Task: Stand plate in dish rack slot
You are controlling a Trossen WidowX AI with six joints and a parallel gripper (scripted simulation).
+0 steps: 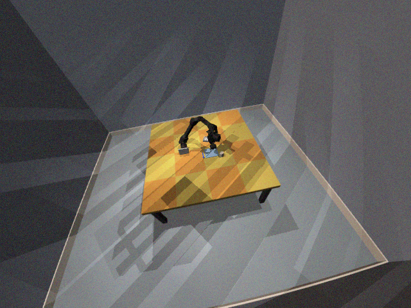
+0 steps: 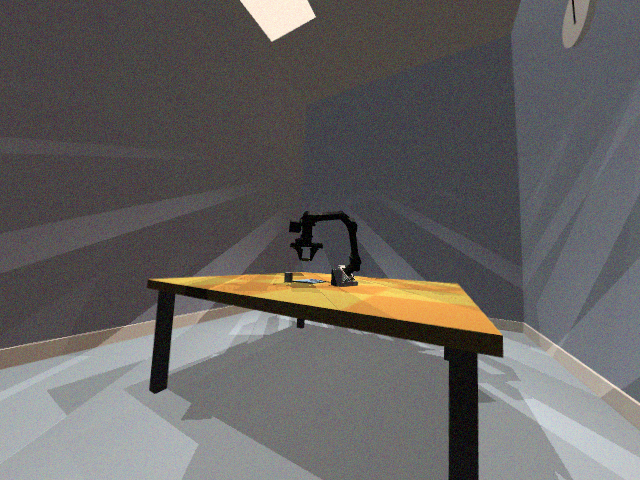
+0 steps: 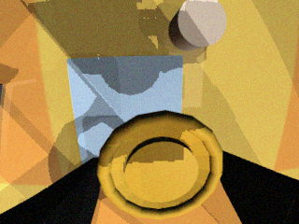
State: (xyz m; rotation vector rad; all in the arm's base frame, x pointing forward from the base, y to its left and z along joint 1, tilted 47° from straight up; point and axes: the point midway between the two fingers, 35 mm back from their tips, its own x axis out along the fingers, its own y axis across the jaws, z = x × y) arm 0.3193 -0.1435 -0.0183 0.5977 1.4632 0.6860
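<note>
The dish rack is 240 mm to the left of my gripper tip, 90 mm below it and 20 mm behind it. The rest, counted from my gripper tip: yellow plate 10 mm above; light blue mat 110 mm below, 30 mm to the left, 10 mm behind; white cup 90 mm below, 90 mm ahead, 40 mm to the right.
</note>
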